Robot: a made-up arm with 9 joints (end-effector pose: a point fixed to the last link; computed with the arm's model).
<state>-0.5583 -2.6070 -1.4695 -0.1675 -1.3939 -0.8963 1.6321 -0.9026 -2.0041</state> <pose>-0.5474 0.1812 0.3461 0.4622 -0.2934 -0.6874</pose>
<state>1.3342 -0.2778 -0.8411 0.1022 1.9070 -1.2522 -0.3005 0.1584 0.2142</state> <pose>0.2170 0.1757 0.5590 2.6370 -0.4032 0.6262</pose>
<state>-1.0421 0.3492 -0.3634 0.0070 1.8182 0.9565 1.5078 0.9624 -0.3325</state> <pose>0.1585 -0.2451 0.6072 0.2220 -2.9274 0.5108</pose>
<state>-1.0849 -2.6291 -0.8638 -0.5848 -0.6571 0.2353 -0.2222 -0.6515 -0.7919</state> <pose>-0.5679 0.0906 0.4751 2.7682 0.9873 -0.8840</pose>
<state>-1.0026 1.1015 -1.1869 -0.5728 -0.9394 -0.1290 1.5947 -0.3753 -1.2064</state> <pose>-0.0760 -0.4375 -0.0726 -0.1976 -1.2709 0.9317</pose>
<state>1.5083 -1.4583 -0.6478 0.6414 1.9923 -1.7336 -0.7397 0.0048 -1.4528</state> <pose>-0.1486 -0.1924 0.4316 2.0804 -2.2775 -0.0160</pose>
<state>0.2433 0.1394 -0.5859 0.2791 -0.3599 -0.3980 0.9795 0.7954 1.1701</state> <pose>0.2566 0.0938 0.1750 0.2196 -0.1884 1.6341</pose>
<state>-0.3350 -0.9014 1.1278 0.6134 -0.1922 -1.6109 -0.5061 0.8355 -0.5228</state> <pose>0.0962 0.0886 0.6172 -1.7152 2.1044 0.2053</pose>
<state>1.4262 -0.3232 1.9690 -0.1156 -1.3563 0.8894 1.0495 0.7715 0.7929</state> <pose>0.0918 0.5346 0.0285 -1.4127 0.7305 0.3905</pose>
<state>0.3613 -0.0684 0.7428 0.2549 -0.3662 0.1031 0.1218 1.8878 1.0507</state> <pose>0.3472 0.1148 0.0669 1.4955 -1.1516 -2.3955</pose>
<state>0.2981 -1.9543 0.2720 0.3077 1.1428 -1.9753 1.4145 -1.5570 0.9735</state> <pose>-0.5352 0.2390 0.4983 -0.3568 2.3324 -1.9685</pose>
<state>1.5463 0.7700 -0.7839 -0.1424 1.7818 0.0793 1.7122 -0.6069 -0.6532</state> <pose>0.3715 0.3514 0.0472 -1.7704 0.3825 2.3768</pose>
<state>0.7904 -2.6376 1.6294 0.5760 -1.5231 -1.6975 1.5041 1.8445 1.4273</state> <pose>-0.0507 -0.4157 0.5547 -2.2818 0.1933 0.6066</pose>
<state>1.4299 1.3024 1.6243 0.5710 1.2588 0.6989 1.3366 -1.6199 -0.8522</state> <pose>-0.7208 0.4555 0.0192 1.0863 1.3644 0.3810</pose>
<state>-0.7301 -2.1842 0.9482 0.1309 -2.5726 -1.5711 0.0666 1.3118 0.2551</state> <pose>-0.0874 0.5267 0.6979 -0.9474 -2.8297 0.8517</pose>
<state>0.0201 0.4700 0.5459 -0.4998 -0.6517 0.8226 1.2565 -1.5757 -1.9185</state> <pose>-0.0138 0.2896 -0.3489 0.0863 -0.4386 1.2227</pose>
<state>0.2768 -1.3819 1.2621 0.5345 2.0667 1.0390 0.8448 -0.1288 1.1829</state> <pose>-0.0491 0.1900 0.4853 0.6240 -0.1089 2.0463</pose>
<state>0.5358 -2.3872 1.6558 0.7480 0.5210 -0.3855 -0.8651 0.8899 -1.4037</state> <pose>-0.2803 -0.2828 0.3672 -0.6584 -0.4219 1.5675</pose>
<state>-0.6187 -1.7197 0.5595 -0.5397 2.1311 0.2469 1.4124 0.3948 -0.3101</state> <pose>-0.1853 0.3176 0.3379 -0.2609 0.5754 -2.1257</pose>
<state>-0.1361 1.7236 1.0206 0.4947 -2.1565 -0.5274 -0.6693 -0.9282 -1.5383</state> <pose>-0.1721 0.3859 -0.4094 -0.0255 -0.7720 -0.8504</pose>
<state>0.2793 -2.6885 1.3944 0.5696 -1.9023 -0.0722 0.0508 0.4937 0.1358</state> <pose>-0.5878 0.1552 0.5618 0.3535 0.9789 -0.2340</pose>
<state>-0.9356 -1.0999 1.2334 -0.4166 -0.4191 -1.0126 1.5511 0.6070 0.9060</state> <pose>0.3152 -0.2751 0.5874 2.4350 -1.6060 -0.9564</pose>
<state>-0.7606 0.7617 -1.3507 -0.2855 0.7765 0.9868 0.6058 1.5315 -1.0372</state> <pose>0.1600 -0.4551 0.3158 1.0060 2.2872 -1.2652</pose>
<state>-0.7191 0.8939 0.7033 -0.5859 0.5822 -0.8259 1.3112 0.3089 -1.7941</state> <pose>0.0877 -0.0165 -0.4740 -0.2423 1.4689 -1.9388</pose>
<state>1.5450 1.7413 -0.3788 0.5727 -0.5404 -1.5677 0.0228 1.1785 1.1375</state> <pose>-0.2973 0.4962 -0.3782 0.4158 0.5454 -2.8656</pose>
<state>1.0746 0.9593 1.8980 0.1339 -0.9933 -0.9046 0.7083 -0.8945 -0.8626</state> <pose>-0.0409 0.2911 -0.3390 1.0449 -0.7049 -1.9278</pose>
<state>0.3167 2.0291 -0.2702 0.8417 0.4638 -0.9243 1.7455 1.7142 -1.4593</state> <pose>-0.0780 0.1766 -0.7418 0.3627 -1.6439 2.2706</pose>
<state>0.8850 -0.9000 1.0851 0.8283 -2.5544 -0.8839 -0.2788 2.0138 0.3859</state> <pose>0.4068 0.3909 0.5446 0.1124 -1.7366 -0.1469</pose>
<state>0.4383 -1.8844 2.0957 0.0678 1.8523 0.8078 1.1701 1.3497 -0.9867</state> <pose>0.3535 0.0512 0.8523 1.4785 0.9109 -1.3372</pose>
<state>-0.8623 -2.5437 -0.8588 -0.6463 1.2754 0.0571 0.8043 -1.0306 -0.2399</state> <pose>-0.5305 0.0127 0.1671 0.4076 -0.4884 -2.5347</pose>
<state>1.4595 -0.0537 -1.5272 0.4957 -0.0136 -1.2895 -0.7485 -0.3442 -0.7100</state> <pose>0.1806 0.4235 -0.0507 1.7798 -1.0461 1.7170</pose>
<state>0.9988 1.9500 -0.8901 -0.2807 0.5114 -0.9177 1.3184 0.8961 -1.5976</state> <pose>0.0131 0.5114 -0.5422 0.2771 -2.6282 1.5885</pose>
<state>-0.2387 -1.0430 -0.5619 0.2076 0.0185 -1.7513 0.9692 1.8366 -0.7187</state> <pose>-0.3192 0.0320 0.9153 2.4275 -0.4821 0.1111</pose>
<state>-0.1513 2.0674 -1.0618 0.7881 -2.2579 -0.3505 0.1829 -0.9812 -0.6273</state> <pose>-0.3108 -0.6385 -0.2005 1.9201 1.4736 1.7609</pose>
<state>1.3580 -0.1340 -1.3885 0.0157 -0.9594 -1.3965 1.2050 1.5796 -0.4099</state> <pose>0.5647 0.1638 0.4368 1.7912 2.4553 -0.1574</pose>
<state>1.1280 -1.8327 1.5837 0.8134 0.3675 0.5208 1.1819 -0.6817 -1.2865</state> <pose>0.1621 0.2325 0.8349 0.6691 -2.5818 0.2192</pose>
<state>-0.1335 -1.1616 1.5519 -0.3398 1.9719 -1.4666 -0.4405 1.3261 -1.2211</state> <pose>0.3755 -0.1681 0.7456 2.3754 -1.0729 -1.4753</pose>
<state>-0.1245 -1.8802 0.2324 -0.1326 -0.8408 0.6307 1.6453 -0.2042 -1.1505</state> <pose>-0.0247 0.2258 0.5444 -1.5943 -1.7403 1.9654</pose>
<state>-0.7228 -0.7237 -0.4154 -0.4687 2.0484 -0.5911 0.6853 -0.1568 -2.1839</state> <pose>-0.0743 0.2608 0.7948 0.4469 1.4932 0.0633</pose>
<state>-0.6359 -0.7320 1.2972 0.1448 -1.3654 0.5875 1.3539 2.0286 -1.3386</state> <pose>0.3749 -0.4728 0.4427 1.0330 1.6251 1.9713</pose>
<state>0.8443 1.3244 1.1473 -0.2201 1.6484 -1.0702 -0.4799 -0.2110 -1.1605</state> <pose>-0.4759 0.1101 -0.5602 1.0841 -0.3688 2.7321</pose>
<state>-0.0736 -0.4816 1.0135 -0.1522 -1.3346 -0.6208 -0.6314 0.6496 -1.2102</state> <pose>0.3003 0.3769 0.4201 -0.3927 2.7891 0.0311</pose>
